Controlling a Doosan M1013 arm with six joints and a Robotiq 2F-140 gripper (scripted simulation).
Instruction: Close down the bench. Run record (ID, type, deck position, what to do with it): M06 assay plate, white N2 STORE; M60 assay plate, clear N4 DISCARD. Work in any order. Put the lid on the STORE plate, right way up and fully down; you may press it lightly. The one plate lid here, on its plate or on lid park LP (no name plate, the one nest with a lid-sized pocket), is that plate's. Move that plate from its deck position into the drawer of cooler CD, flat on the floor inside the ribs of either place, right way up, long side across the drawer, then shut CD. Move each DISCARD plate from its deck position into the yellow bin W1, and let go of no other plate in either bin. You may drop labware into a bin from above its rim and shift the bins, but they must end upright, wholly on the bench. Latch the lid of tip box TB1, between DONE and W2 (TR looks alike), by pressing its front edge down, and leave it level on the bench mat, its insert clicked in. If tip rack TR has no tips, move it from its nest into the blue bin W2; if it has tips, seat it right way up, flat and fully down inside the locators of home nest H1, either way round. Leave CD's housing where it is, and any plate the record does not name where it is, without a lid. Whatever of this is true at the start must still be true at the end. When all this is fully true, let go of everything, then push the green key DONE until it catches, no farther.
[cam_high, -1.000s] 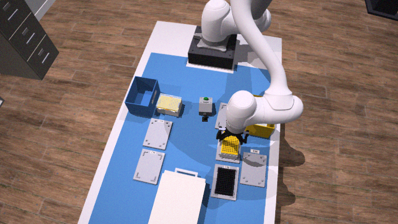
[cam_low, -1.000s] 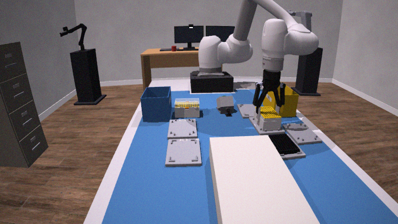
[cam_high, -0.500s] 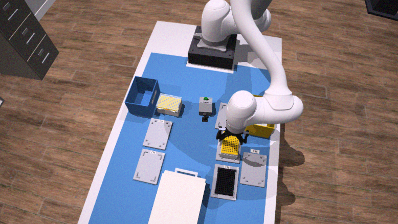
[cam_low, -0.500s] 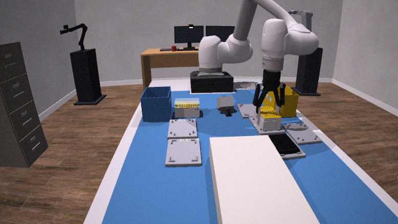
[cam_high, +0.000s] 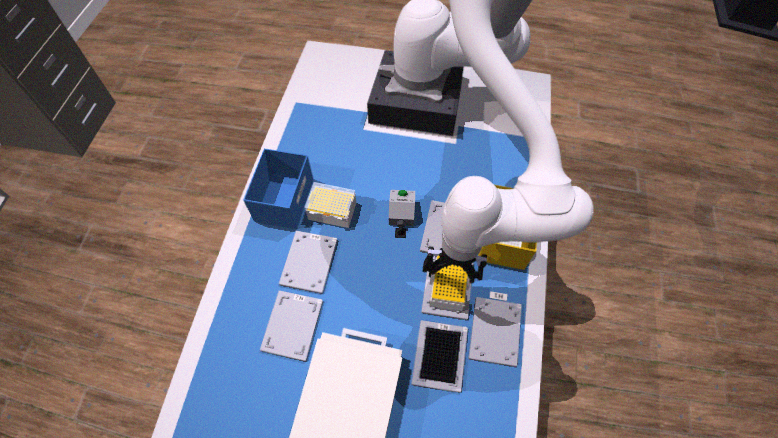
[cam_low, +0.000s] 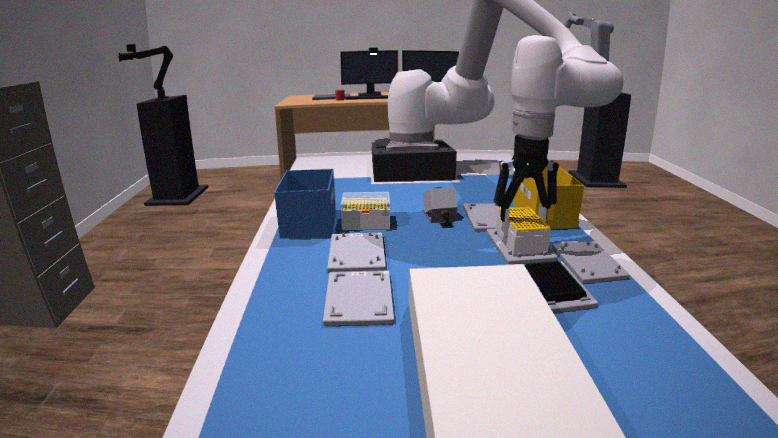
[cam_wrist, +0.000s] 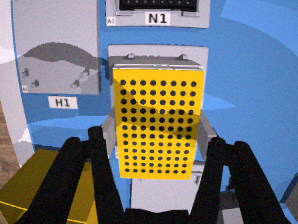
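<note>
My gripper is now 60 mm above the nest N3. Also, from my hand: lid park nest (170 mm behind, 60 mm below, 40 mm to the right); home nest H1 (140 mm to the left, 90 mm ahead, 60 mm below); tip rack TR (10 mm to the right, 10 mm below, 10 mm behind).
</note>
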